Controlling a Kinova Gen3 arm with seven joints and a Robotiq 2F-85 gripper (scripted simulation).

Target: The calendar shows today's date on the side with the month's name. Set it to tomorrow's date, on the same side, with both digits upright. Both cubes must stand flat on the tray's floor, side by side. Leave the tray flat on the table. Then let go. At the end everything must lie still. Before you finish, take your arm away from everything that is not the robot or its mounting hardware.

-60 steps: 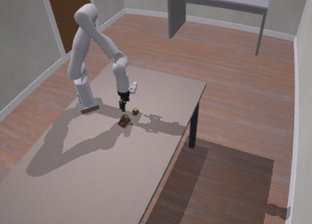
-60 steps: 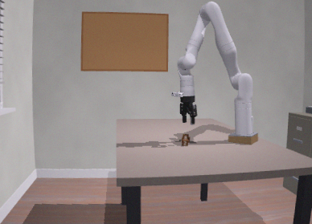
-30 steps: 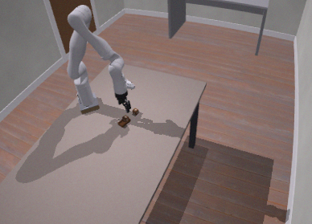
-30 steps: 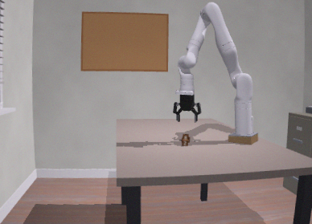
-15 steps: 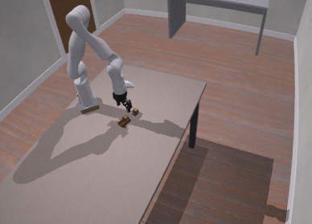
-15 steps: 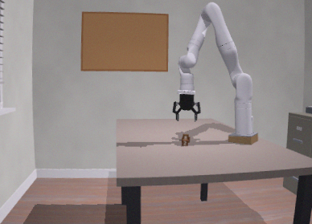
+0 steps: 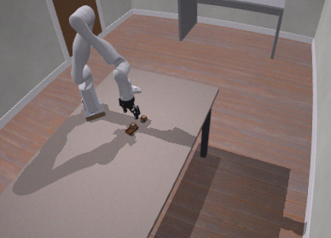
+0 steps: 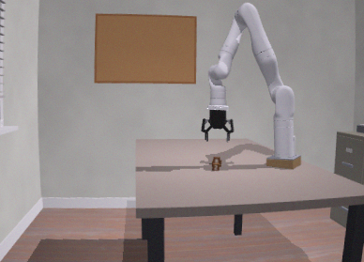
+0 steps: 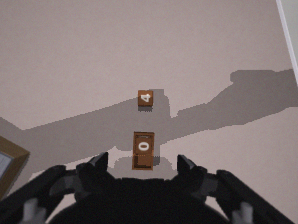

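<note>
Now: hand 9 cm above the brown number cube. Round my hand: brown calendar tray: 11 cm below, 1 cm to the right, 1 cm behind; digit cube: 10 cm below, 8 cm to the left, 4 cm ahead.
</note>
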